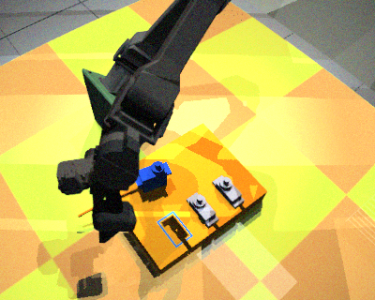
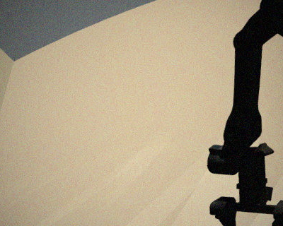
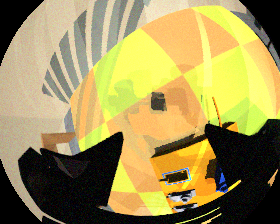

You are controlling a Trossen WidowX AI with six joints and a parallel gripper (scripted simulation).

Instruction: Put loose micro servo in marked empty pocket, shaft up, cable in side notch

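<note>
Now: gripper tip 21 cm to the right of the orange deck, 15 cm above it and 6 cm past it.
</note>
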